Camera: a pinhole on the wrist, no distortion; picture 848 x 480 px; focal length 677.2 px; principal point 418.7 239.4 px. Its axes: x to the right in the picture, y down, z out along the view. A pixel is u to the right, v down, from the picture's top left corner.
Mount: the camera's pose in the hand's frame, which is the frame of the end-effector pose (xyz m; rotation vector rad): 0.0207 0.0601 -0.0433 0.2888 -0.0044 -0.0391
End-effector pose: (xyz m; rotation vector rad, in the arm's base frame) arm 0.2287 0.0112 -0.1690 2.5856 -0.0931 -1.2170
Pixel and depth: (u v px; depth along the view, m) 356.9 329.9 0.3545
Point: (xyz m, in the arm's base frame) -0.0163 -0.0617 -0.3451
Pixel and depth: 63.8 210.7 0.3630
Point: -0.1154 0.0226 -0.2356
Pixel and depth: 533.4 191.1 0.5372
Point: -0.0638 0.0167 -0.5631
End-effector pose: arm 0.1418 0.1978 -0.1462 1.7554 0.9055 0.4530
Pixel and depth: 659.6 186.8 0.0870
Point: 0.2099 0.2077 -0.1409
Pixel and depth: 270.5 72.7 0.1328
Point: 0.1828 0.1434 -0.1796
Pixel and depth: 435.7 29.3 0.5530
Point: 0.3606 -0.0227 -0.5518
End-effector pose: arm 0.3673 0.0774 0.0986 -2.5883 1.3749 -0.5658
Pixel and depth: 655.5 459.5 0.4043
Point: 0.5520 -0.1084 -0.2296
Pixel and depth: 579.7 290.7 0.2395
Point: 0.4766 0.0036 -0.0596
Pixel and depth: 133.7 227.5 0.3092
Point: 0.4320 0.1764 -0.1521
